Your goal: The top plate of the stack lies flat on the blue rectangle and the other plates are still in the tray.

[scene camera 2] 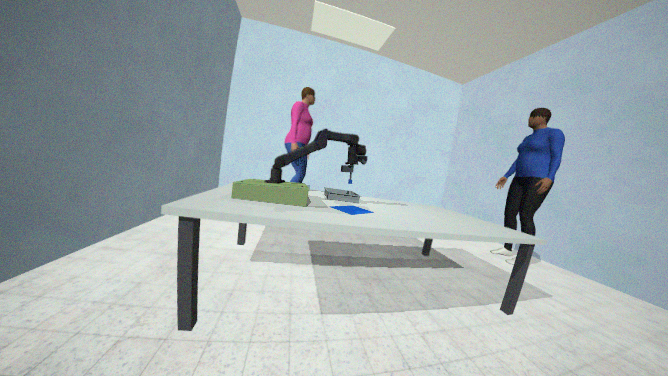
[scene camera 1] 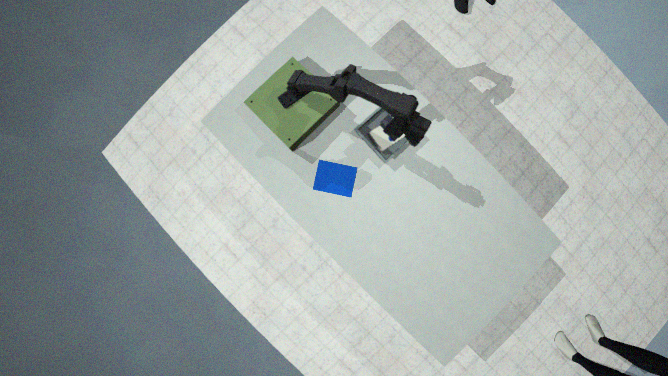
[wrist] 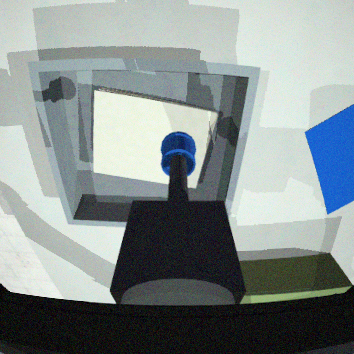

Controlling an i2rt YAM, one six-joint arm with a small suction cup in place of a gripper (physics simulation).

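Where they show: hand, tool point: (scene camera 2: pixel 350 183) (wrist: pixel 177 147); arm's base, link origin: (scene camera 2: pixel 275 182) (scene camera 1: pixel 298 92).
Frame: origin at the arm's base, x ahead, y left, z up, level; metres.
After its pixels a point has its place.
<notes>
The grey tray (scene camera 1: pixel 370 143) @(z -0.023, x 0.409, y 0.136 m) (scene camera 2: pixel 345 196) @(z -0.040, x 0.426, y 0.135 m) (wrist: pixel 200 66) @(z -0.023, x 0.519, y 0.200 m) stands on the table. A cream top plate (scene camera 1: pixel 380 140) @(z -0.047, x 0.424, y 0.191 m) (wrist: pixel 130 135) @(z -0.047, x 0.426, y 0.270 m) lies in it, turned a little against the tray walls; dark edges under it show at its far and right sides, but the number of plates is hidden. The blue rectangle (scene camera 1: pixel 335 178) @(z -0.072, x 0.444, y -0.098 m) (scene camera 2: pixel 352 210) @(z -0.072, x 0.440, y -0.123 m) (wrist: pixel 336 160) @(z -0.072, x 0.430, y -0.061 m) lies flat on the table, apart from the tray, with no plate on it. My gripper, a blue suction cup (scene camera 1: pixel 391 138) @(z 0.044, x 0.454, y 0.214 m) (scene camera 2: pixel 350 182) (wrist: pixel 178 150), is open and holds nothing. It hangs above the tray, and in the wrist view it overlaps the plate's near right part.
The green base block (scene camera 1: pixel 290 122) @(z 0.009, x 0.106, y -0.117 m) (scene camera 2: pixel 270 193) @(z -0.030, x 0.039, y -0.221 m) (wrist: pixel 295 275) @(z -0.024, x 0.189, y -0.077 m) carries the arm beside the tray and the blue rectangle. The pale table (scene camera 1: pixel 425 260) @(z -0.073, x 1.045, y 0.027 m) (scene camera 2: pixel 425 220) @(z -0.073, x 0.854, y -0.114 m) bears them all. A person in pink (scene camera 2: pixel 300 125) and a person in blue (scene camera 2: pixel 539 152) stand beyond the table.
</notes>
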